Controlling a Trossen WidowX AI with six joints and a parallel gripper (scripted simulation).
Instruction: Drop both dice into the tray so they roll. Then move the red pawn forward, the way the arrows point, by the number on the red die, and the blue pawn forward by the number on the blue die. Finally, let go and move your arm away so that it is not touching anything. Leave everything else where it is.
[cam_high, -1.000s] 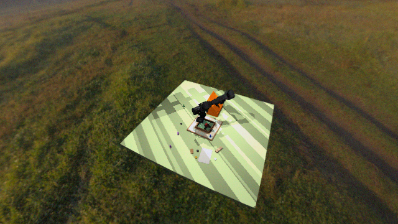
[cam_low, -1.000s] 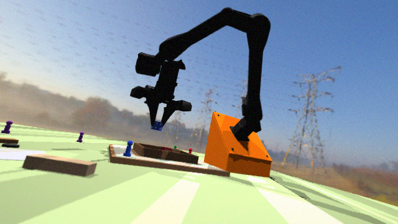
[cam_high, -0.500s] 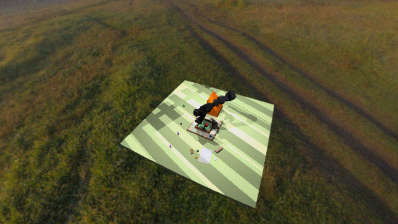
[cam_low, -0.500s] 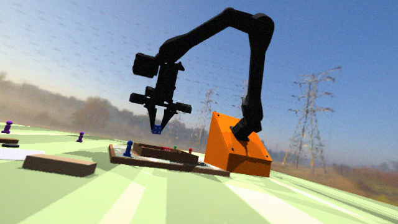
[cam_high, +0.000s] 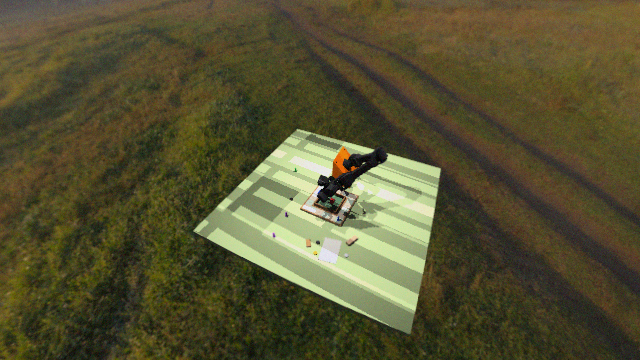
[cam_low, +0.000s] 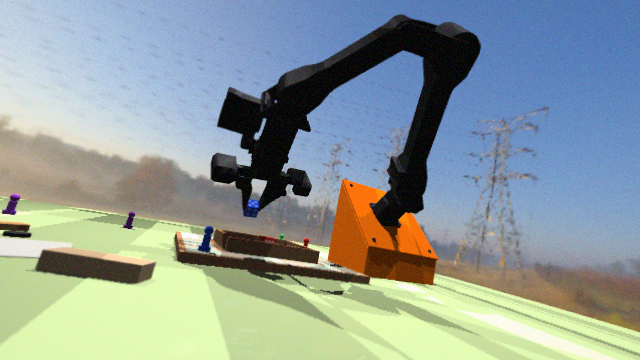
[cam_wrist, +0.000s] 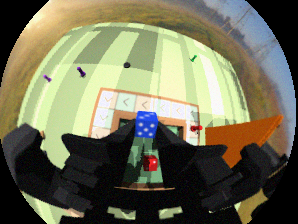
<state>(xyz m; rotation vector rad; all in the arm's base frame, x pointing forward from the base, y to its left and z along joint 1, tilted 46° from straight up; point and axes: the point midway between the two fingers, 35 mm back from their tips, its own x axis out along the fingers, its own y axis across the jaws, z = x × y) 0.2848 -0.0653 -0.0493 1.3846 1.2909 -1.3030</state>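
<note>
Right now the red pawn is 140 mm behind my gripper tip, 60 mm below it and 20 mm to the left of it. The rest, counted from my gripper tip: wooden block 270 mm to the left, 230 mm ahead, 80 mm below; blue pawn 150 mm to the left, 120 mm ahead, 60 mm below; green pawn 270 mm to the right, 240 mm behind, 70 mm below.
</note>
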